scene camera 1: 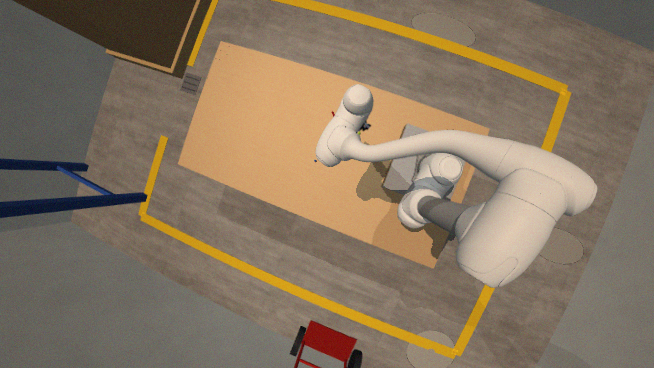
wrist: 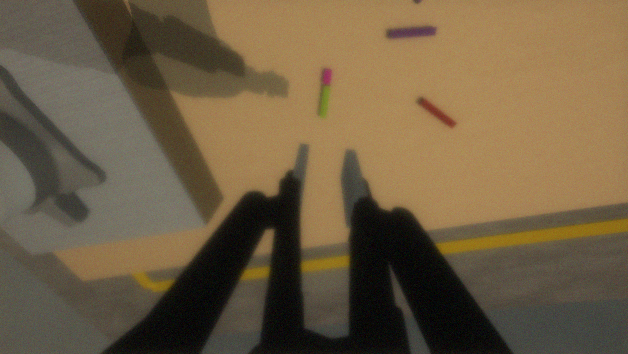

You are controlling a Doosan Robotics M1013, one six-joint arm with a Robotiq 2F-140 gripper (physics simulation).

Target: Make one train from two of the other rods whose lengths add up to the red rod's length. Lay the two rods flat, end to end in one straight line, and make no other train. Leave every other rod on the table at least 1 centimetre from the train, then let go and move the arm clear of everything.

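Where they show: gripper, fingertip midpoint: (wrist: 325, 161); arm's base, origin of the base link: (wrist: 18, 148).
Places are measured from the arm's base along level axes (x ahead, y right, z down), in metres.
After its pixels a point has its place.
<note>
A magenta rod (wrist: 327, 76) {x 0.450, y 0.096, z 0.071 m} and a lime green rod (wrist: 324, 101) {x 0.432, y 0.127, z 0.071 m} lie flat, end to end in a nearly straight line in the wrist view; no gap is visible between them. The red rod (scene camera 1: 333, 114) {x 0.597, y 0.228, z 0.072 m} (wrist: 437, 113) {x 0.587, y 0.214, z 0.071 m} lies apart at a slant, to their right in the wrist view. A purple rod (wrist: 412, 32) {x 0.576, y 0.090, z 0.071 m} lies above it, and the tip of another dark purple piece (wrist: 417, 1) {x 0.589, y 0.059, z 0.074 m} shows at the top edge. My gripper (wrist: 325, 161) {x 0.433, y 0.131, z -0.133 m} is partly open and empty, raised above the table, its fingers apart from all rods. In the scene view the arm hides most rods.
The wooden table (scene camera 1: 260, 115) {x 1.058, y 0.156, z 0.081 m} carries a grey plate (scene camera 1: 400, 172) {x 0.158, y -0.047, z -0.003 m} (wrist: 150, 200) {x 0.121, y 0.146, z -0.004 m} near the arm's base. A tiny dark blue piece (scene camera 1: 315, 161) {x 0.651, y -0.070, z 0.071 m} shows beside the arm. Yellow floor lines (scene camera 1: 300, 295) surround the table, and a red cart (scene camera 1: 330, 340) stands outside them.
</note>
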